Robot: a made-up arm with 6 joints. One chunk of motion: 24 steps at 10 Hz.
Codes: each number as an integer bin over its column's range. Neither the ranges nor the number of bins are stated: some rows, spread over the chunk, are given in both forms.
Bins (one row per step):
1: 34 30 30 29 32 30
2: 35 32 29 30 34 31
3: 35 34 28 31 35 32
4: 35 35 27 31 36 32
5: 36 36 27 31 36 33
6: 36 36 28 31 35 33
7: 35 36 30 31 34 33
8: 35 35 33 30 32 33
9: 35 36 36 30 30 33
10: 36 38 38 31 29 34
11: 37 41 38 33 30 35
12: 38 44 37 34 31 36
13: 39 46 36 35 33 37
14: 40 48 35 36 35 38
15: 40 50 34 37 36 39
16: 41 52 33 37 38 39
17: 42 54 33 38 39 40
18: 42 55 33 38 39 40
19: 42 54 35 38 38 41
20: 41 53 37 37 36 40
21: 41 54 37 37 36 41
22: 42 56 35 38 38 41
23: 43 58 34 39 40 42
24: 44 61 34 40 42 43
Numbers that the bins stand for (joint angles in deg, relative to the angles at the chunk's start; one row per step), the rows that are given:
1: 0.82 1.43 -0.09 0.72 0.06 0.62
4: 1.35 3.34 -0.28 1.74 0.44 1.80
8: 1.35 3.34 0.10 1.23 0.06 2.39
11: 2.39 5.63 0.42 2.75 -0.13 3.56
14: 3.97 8.30 0.23 4.28 0.35 5.33
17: 5.02 10.59 0.10 5.30 0.73 6.50
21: 4.49 10.59 0.36 4.79 0.44 7.09
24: 6.07 13.26 0.17 6.31 1.02 8.26
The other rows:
2: 1.35 2.20 -0.16 1.23 0.25 1.21
3: 1.35 2.96 -0.22 1.74 0.35 1.80
5: 1.87 3.72 -0.28 1.74 0.44 2.39
6: 1.87 3.72 -0.22 1.74 0.35 2.39
7: 1.35 3.72 -0.09 1.74 0.25 2.39
9: 1.35 3.72 0.29 1.23 -0.13 2.39
10: 1.87 4.48 0.42 1.74 -0.23 2.97
12: 2.92 6.77 0.36 3.26 -0.04 4.15
13: 3.44 7.54 0.29 3.77 0.15 4.74
15: 3.97 9.06 0.17 4.79 0.44 5.91
16: 4.49 9.82 0.10 4.79 0.63 5.91
18: 5.02 10.97 0.10 5.30 0.73 6.50
19: 5.02 10.59 0.23 5.30 0.63 7.09
20: 4.49 10.21 0.36 4.79 0.44 6.50
22: 5.02 11.35 0.23 5.30 0.63 7.09
23: 5.54 12.11 0.17 5.80 0.82 7.68

